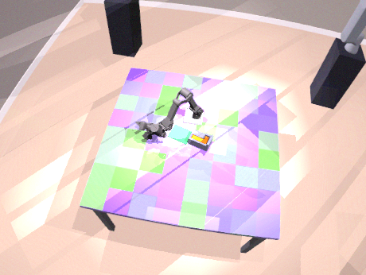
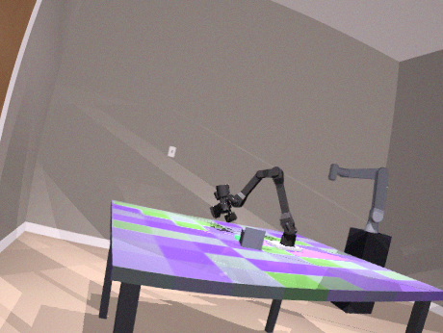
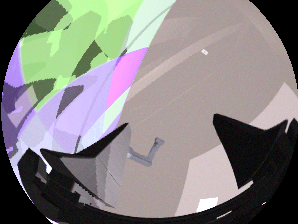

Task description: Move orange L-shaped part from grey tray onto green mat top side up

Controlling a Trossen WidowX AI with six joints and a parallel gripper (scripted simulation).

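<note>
Right now my gripper tip is 3 cm past the orange L-shaped part, 46 cm to the right of it and 7 cm above it. Also, from my gripper tip: green mat: 7 cm behind, 29 cm to the left, 13 cm below.
</note>
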